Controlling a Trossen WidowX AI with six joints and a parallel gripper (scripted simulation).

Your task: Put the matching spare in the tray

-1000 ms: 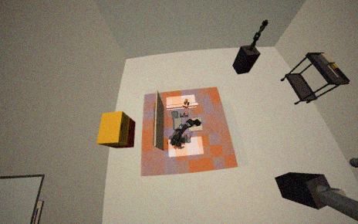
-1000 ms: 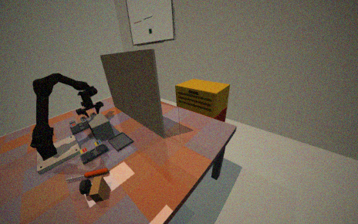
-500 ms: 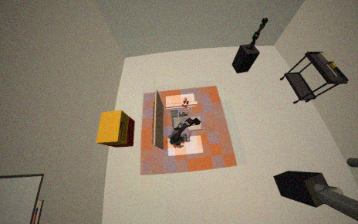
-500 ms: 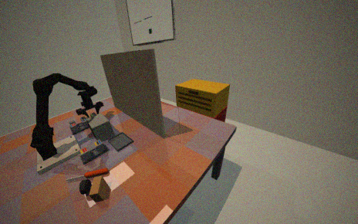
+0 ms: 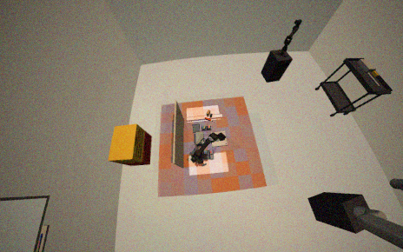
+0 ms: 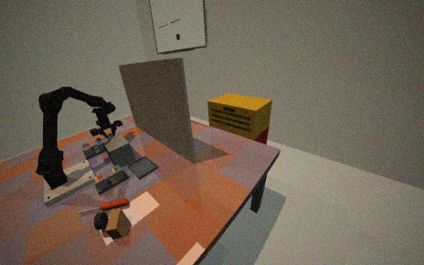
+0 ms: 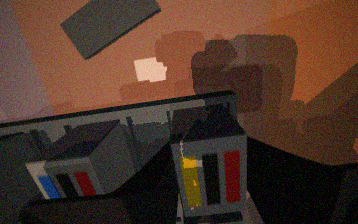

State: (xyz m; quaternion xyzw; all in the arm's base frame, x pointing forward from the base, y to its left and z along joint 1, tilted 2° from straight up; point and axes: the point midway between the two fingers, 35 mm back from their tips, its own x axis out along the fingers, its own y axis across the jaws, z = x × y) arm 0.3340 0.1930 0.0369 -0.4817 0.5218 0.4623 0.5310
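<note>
Right now the spare is 60 mm to the right of my gripper tip, 20 mm above it and 10 mm behind it. From my gripper tip the other things lie so: flat dark tray (420 mm to the right, 30 mm behind, 10 mm below); tall grey panel (270 mm to the right, 210 mm above, 180 mm ahead); grey mounted unit (230 mm to the right, 50 mm behind, 30 mm above).
</note>
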